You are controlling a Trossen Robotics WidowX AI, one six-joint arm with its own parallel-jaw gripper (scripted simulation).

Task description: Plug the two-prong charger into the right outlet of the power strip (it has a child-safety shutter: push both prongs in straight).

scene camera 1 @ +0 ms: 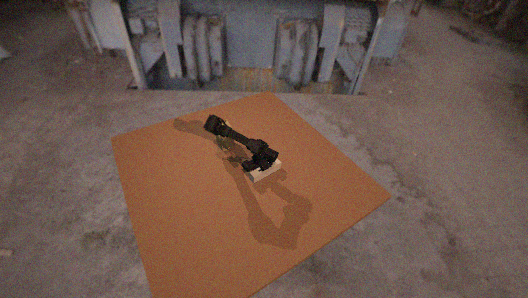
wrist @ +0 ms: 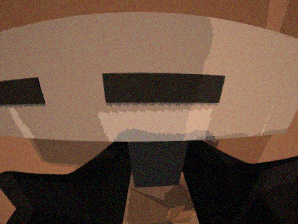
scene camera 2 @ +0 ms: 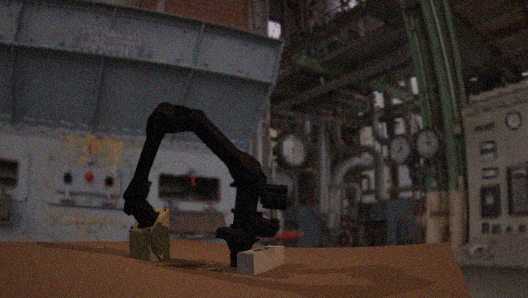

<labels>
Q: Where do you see a dark charger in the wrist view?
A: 154,163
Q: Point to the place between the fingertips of my gripper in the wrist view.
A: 154,134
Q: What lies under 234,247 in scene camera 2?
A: My gripper.
</labels>
